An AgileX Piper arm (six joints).
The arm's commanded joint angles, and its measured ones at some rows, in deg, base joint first. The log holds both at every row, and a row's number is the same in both.
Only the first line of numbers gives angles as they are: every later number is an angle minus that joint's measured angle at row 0.
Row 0, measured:
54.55, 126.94, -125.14, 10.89, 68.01, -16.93
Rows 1 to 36, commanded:
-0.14, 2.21, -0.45, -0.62, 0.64, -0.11
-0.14, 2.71, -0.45, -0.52, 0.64, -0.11
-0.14, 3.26, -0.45, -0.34, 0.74, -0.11
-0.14, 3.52, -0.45, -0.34, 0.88, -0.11
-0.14, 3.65, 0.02, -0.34, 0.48, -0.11
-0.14, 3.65, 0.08, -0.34, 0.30, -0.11
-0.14, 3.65, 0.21, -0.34, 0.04, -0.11
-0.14, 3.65, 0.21, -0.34, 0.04, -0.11
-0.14, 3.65, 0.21, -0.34, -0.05, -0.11
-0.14, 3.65, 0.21, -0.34, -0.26, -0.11
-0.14, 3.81, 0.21, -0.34, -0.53, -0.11
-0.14, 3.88, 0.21, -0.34, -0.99, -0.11
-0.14, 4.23, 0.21, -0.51, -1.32, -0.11
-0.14, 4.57, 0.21, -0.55, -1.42, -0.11
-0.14, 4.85, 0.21, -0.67, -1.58, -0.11
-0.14, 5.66, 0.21, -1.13, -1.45, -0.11
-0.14, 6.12, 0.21, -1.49, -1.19, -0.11
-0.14, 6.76, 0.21, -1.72, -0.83, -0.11
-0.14, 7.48, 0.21, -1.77, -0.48, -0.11
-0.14, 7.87, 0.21, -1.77, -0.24, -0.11
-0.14, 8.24, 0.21, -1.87, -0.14, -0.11
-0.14, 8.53, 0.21, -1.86, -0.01, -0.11
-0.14, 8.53, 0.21, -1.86, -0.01, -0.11
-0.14, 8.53, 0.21, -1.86, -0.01, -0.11
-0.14, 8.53, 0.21, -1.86, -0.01, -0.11
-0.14, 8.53, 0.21, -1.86, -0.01, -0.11
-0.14, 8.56, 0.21, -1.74, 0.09, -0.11
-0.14, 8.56, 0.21, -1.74, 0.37, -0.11
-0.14, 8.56, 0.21, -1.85, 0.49, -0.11
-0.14, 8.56, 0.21, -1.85, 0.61, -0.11
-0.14, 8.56, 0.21, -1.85, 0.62, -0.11
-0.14, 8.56, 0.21, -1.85, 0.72, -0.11
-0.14, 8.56, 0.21, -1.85, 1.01, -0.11
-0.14, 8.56, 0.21, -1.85, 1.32, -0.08
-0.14, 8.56, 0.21, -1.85, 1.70, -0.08
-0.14, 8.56, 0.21, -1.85, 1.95, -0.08
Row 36, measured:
0.00, 8.56, -0.02, -0.89, -0.39, 0.00
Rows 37 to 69, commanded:
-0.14, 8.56, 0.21, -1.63, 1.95, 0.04
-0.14, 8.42, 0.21, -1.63, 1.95, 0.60
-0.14, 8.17, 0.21, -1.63, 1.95, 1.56
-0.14, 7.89, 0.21, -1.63, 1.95, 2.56
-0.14, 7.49, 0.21, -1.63, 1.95, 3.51
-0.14, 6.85, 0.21, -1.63, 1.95, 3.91
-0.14, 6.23, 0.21, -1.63, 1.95, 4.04
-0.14, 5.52, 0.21, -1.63, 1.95, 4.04
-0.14, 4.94, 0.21, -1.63, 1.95, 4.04
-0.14, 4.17, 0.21, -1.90, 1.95, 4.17
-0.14, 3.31, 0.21, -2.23, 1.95, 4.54
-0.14, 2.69, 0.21, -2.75, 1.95, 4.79
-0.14, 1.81, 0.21, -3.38, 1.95, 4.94
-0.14, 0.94, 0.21, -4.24, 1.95, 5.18
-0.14, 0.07, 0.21, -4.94, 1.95, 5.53
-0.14, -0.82, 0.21, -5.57, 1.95, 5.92
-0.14, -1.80, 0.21, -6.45, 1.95, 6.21
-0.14, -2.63, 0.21, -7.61, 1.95, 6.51
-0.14, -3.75, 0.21, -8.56, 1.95, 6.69
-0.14, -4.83, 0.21, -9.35, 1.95, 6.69
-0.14, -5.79, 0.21, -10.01, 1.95, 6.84
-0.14, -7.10, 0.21, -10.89, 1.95, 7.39
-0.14, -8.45, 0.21, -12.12, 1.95, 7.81
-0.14, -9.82, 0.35, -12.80, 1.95, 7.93
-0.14, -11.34, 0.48, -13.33, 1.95, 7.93
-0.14, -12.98, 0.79, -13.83, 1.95, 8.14
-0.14, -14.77, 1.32, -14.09, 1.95, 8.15
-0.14, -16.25, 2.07, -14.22, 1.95, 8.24
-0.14, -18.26, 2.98, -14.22, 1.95, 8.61
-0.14, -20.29, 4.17, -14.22, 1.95, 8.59
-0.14, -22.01, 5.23, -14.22, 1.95, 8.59
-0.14, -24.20, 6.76, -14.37, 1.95, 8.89
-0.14, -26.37, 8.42, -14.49, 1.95, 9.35
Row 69, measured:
0.00, -18.66, 3.76, -13.58, 1.82, 8.17
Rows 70 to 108, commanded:
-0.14, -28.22, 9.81, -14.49, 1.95, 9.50
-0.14, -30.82, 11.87, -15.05, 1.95, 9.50
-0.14, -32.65, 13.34, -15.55, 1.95, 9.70
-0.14, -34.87, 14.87, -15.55, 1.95, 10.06
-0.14, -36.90, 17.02, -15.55, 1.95, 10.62
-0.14, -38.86, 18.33, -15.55, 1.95, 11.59
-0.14, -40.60, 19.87, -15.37, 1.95, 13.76
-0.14, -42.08, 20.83, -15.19, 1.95, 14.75
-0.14, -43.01, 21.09, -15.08, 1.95, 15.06
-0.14, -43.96, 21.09, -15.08, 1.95, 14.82
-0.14, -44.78, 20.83, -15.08, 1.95, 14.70
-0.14, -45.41, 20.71, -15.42, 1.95, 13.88
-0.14, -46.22, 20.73, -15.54, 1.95, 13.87
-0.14, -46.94, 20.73, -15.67, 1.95, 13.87
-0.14, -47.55, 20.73, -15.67, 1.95, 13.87
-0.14, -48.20, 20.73, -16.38, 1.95, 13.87
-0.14, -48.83, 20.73, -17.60, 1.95, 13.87
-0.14, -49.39, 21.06, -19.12, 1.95, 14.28
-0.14, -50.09, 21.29, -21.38, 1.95, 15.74
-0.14, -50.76, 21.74, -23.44, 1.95, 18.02
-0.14, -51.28, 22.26, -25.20, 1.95, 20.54
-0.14, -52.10, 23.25, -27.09, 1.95, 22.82
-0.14, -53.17, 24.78, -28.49, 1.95, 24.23
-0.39, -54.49, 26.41, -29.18, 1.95, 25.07
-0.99, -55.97, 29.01, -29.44, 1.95, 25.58
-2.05, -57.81, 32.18, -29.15, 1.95, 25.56
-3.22, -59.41, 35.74, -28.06, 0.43, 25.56
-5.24, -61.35, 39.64, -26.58, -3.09, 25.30
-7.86, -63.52, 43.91, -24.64, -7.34, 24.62
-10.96, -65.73, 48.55, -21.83, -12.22, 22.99
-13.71, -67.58, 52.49, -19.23, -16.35, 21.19
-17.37, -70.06, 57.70, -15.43, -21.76, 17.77
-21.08, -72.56, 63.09, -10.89, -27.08, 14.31
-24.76, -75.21, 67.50, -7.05, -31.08, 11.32
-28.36, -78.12, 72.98, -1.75, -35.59, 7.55
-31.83, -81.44, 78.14, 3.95, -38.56, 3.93
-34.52, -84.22, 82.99, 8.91, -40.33, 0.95
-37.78, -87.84, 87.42, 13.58, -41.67, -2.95
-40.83, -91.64, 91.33, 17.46, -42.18, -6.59
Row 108, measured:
-30.05, -79.59, 76.31, 0.59, -34.19, 7.05
